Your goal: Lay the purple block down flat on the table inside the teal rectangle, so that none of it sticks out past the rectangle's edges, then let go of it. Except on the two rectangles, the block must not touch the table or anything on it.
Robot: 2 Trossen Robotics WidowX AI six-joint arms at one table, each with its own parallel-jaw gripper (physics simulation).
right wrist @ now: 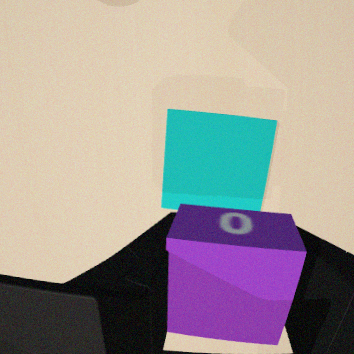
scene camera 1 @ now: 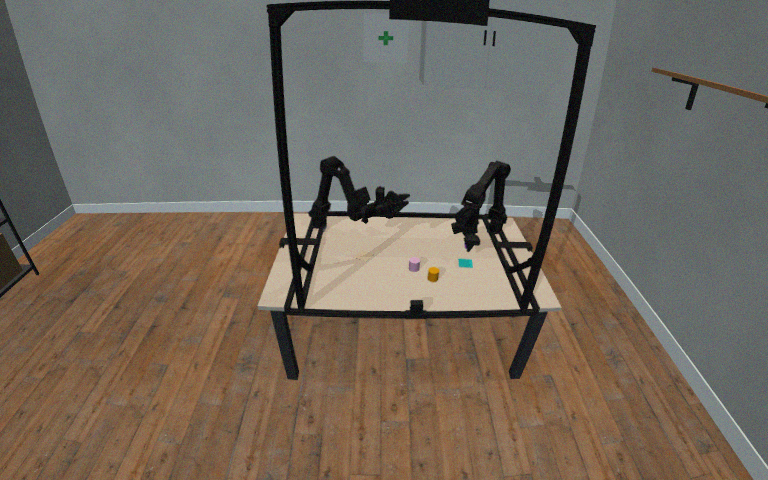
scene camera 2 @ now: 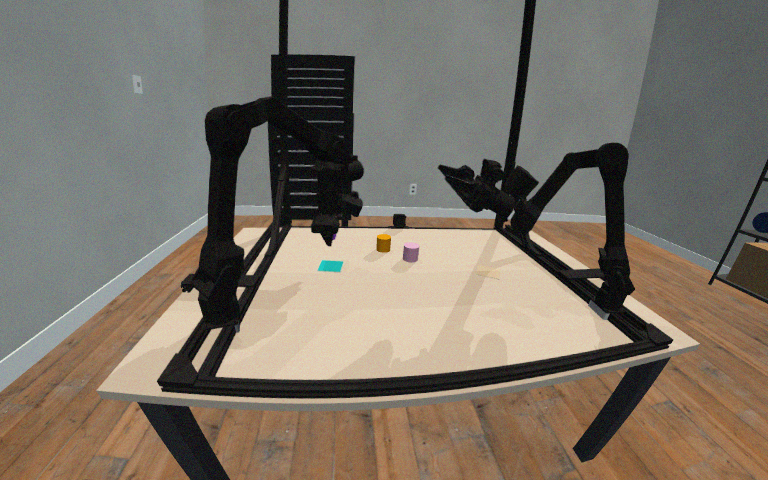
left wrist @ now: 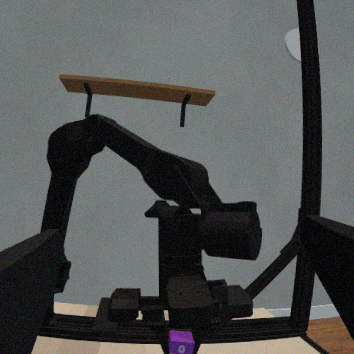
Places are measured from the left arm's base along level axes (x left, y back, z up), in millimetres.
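Pixels of known places: left gripper, fingertip midpoint: [scene camera 1: 409,198] [scene camera 2: 441,171] [left wrist: 183,235]; right gripper, fingertip midpoint: [right wrist: 222,225] [scene camera 1: 467,249] [scene camera 2: 330,243]; left arm's base, origin of the base link: [scene camera 1: 319,225] [scene camera 2: 607,305]; right arm's base, origin of the base link: [scene camera 1: 495,230] [scene camera 2: 221,317].
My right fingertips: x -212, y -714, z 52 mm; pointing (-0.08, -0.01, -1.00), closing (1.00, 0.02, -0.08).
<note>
Ahead of a thing's pixels: the offset from my right fingertips to its middle. "*": to the spot under its first point. Level surfaces: height alone.
The purple block {dy +0, dx +1, dz +27 mm} [scene camera 1: 466,246] [scene camera 2: 334,237] [left wrist: 181,342] [right wrist: 235,280] has a grey ring mark on one face. My right gripper [scene camera 1: 469,247] [scene camera 2: 328,242] is shut on it and holds it above the table, close to the teal rectangle. The fingers hide most of the block in both scene views. The teal rectangle {* dy +0, dx -5, dz -70 mm} [scene camera 1: 465,263] [scene camera 2: 330,266] [right wrist: 217,155] lies flat on the table; in the right wrist view the block's near part overlaps its lower edge. My left gripper [scene camera 1: 406,198] [scene camera 2: 442,171] is open and empty, raised well to the side of the block.
A pink cylinder {dy +231, dx -67, dz -48 mm} [scene camera 1: 414,264] [scene camera 2: 411,253] and an orange cylinder {dy +150, dx -129, dz -49 mm} [scene camera 1: 433,275] [scene camera 2: 384,243] stand on the table {dz -71 mm} [scene camera 1: 351,288] [scene camera 2: 294,345]. A pale cream rectangle {* dy +448, dx -10, dz -70 mm} [scene camera 1: 365,257] [scene camera 2: 488,273] lies on it farther off. A black frame [scene camera 1: 413,313] [scene camera 2: 396,387] borders the table.
</note>
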